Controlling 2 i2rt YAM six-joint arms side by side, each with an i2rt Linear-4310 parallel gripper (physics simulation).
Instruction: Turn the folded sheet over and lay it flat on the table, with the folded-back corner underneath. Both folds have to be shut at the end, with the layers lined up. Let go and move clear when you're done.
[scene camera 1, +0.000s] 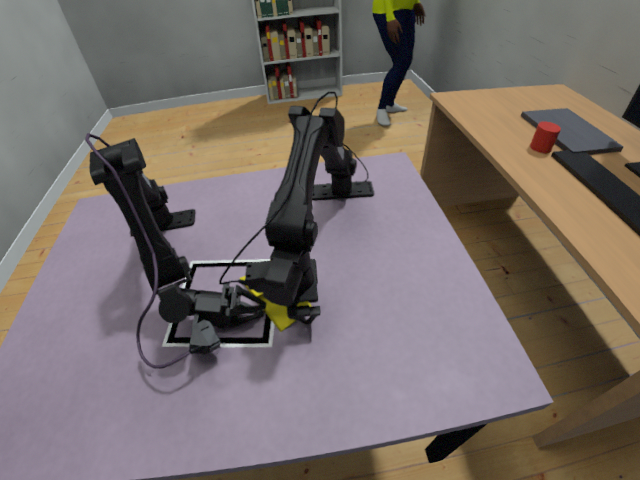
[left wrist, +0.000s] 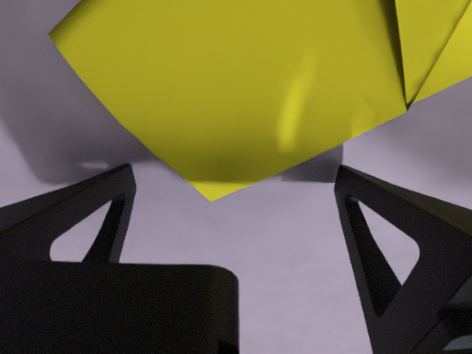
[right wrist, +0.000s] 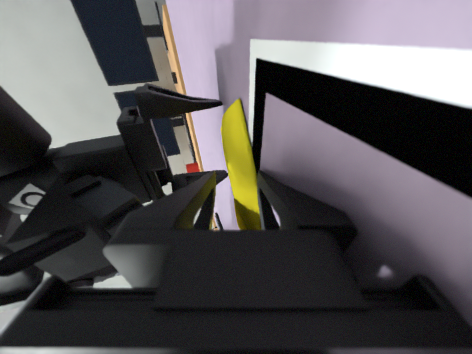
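The yellow folded sheet (scene camera 1: 279, 314) (left wrist: 225, 85) (right wrist: 240, 155) lies partly under the left arm and looks bowed in the right wrist view. A triangular flap with its crease shows at the upper right of the left wrist view. My left gripper (scene camera 1: 309, 314) (left wrist: 235, 176) (right wrist: 224, 142) is wide open and empty, with one sheet corner reaching between its fingertips. My right gripper (scene camera 1: 265, 306) is partly open at the sheet's left edge; the sheet passes between or just beyond its fingertips, near the right-hand finger in its wrist view. Exact contact is unclear.
A black-and-white square outline (scene camera 1: 242, 341) (right wrist: 350, 82) is marked on the lilac table (scene camera 1: 392, 330), under the right gripper and partly under the sheet. A wooden desk (scene camera 1: 496, 149) with a red cup (scene camera 1: 544, 137) stands at the right. A person and a bookshelf (scene camera 1: 340, 51) are behind.
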